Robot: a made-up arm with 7 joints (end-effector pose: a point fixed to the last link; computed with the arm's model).
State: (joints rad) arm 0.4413 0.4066 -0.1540 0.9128 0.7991 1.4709 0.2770
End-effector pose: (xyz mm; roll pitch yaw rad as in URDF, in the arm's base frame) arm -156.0 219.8 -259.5 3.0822 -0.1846 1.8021
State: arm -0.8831 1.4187 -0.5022 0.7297 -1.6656 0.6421 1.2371
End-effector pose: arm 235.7 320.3 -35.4 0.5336 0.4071 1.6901
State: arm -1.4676 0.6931 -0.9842 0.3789 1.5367 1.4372 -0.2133
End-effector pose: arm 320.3 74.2 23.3 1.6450 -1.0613 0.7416
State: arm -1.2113 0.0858 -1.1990 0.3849 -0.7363 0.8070 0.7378
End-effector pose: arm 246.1 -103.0 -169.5 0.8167 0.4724 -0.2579
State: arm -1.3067 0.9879 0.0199 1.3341 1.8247 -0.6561 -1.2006
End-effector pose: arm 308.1 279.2 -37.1 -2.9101 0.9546 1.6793
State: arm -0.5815 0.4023 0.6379 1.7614 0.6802 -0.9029 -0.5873
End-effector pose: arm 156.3 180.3 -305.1 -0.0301 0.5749 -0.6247
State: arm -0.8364 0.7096 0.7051 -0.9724 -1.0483 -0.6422 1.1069
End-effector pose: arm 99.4 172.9 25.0 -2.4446 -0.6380 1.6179
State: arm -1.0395 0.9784 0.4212 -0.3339 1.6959 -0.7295 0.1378
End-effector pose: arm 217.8 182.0 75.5 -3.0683 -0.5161 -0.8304
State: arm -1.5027 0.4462 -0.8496 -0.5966 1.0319 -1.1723 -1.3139
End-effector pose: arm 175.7 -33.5 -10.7 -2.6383 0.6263 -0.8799
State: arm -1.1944 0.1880 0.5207 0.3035 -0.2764 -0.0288 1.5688
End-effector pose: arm 333.1 114.4 -22.4 -0.6987 0.4222 1.5634
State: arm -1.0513 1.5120 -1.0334 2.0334 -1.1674 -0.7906 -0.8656
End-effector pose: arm 95.8 395.9 54.9 1.1002 0.0183 0.6217
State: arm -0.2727 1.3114 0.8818 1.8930 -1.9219 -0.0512 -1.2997
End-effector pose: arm 7.5 405.8 -117.6 -1.0596 -0.6988 1.2114
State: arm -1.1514 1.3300 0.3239 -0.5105 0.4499 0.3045 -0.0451
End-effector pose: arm 144.5 186.2 150.9 2.4063 -1.2363 -0.9381
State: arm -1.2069 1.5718 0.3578 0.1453 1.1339 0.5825 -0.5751
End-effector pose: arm 113.2 278.3 197.9 1.1241 -0.7748 1.2727
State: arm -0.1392 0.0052 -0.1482 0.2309 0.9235 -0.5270 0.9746
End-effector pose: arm 135.6 22.1 -264.4 0.5519 -0.6582 0.1833
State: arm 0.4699 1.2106 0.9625 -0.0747 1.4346 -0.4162 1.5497
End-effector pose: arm 84.2 321.0 -15.5 2.9879 -0.3257 -1.3112
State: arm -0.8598 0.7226 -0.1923 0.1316 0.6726 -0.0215 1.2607
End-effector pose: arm 295.0 143.2 -69.2 -0.4466 -1.4782 1.6659
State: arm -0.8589 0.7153 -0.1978 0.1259 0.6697 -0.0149 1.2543
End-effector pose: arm 294.8 140.8 -70.4 -0.3450 -1.4736 1.5585
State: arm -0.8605 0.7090 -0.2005 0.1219 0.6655 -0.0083 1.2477
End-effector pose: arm 295.1 138.9 -70.6 -0.2782 -1.4663 1.4879
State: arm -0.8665 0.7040 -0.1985 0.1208 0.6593 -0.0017 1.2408
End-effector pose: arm 295.8 137.7 -69.3 -0.2598 -1.4555 1.4690
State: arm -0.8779 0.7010 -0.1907 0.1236 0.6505 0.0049 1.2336
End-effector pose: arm 297.3 137.7 -65.9 -0.2850 -1.4408 1.4981
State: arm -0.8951 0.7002 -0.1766 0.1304 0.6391 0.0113 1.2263
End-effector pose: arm 299.5 138.9 -60.4 -0.3438 -1.4214 1.5650
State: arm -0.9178 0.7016 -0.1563 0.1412 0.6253 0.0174 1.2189
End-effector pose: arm 302.1 141.2 -52.7 -0.4176 -1.3963 1.6505
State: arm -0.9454 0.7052 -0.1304 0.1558 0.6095 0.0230 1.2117
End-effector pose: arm 305.0 144.7 -43.2 -0.4926 -1.3647 1.7402
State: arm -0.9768 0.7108 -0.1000 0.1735 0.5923 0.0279 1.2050
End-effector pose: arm 307.7 149.2 -32.2 -0.5598 -1.3269 1.8239
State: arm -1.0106 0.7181 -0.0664 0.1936 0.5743 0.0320 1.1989
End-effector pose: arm 310.0 154.5 -20.2 -0.6146 -1.2838 1.8958
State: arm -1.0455 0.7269 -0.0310 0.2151 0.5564 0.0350 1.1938
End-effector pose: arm 311.7 160.3 -7.7 -0.6591 -1.2371 1.9569
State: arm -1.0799 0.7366 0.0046 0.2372 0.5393 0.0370 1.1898
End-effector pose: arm 312.7 166.4 4.5 -0.6934 -1.1887 2.0067
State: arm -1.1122 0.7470 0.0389 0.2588 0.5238 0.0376 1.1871
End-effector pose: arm 312.9 172.6 16.1 -0.7208 -1.1412 2.0480
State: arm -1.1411 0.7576 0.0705 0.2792 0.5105 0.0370 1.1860
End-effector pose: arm 312.5 178.5 26.4 -0.7429 -1.0969 2.0824
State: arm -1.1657 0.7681 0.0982 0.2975 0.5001 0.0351 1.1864
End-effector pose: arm 311.6 184.0 35.3 -0.7621 -1.0580 2.1125
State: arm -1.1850 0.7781 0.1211 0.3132 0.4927 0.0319 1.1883
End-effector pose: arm 310.5 188.9 42.4 -0.7790 -1.0263 2.1389
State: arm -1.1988 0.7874 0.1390 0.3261 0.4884 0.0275 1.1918
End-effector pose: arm 309.3 193.0 47.7 -0.7949 -1.0022 2.1634
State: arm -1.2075 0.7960 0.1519 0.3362 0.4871 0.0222 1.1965
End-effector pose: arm 308.1 196.5 51.3 -0.8105 -0.9861 2.1870
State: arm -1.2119 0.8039 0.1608 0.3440 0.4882 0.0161 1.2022
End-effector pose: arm 307.0 199.3 53.6 -0.8261 -0.9765 2.2102
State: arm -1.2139 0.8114 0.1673 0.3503 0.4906 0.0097 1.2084
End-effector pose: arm 306.1 201.8 55.2 -0.8419 -0.9706 2.2332
